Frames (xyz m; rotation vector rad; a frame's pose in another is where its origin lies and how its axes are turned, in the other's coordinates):
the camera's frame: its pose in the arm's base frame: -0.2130 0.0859 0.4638 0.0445 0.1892 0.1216
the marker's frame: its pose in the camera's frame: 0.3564 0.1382 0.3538 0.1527 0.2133 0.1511
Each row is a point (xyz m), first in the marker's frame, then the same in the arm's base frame.
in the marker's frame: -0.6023 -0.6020 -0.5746
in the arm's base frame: -0.4587 -0.4104 0.3097
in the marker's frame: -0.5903 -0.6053 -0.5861
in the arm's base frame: -0.4521 -0.4085 0.2942
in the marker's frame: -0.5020 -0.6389 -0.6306
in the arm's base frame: -0.3854 -0.4085 0.2139
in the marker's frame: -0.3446 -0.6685 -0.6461
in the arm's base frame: -0.2463 -0.3887 0.1354
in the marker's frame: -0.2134 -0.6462 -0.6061
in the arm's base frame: -0.1183 -0.3349 0.1290
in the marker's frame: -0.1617 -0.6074 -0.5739
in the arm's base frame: -0.0674 -0.2876 0.1485
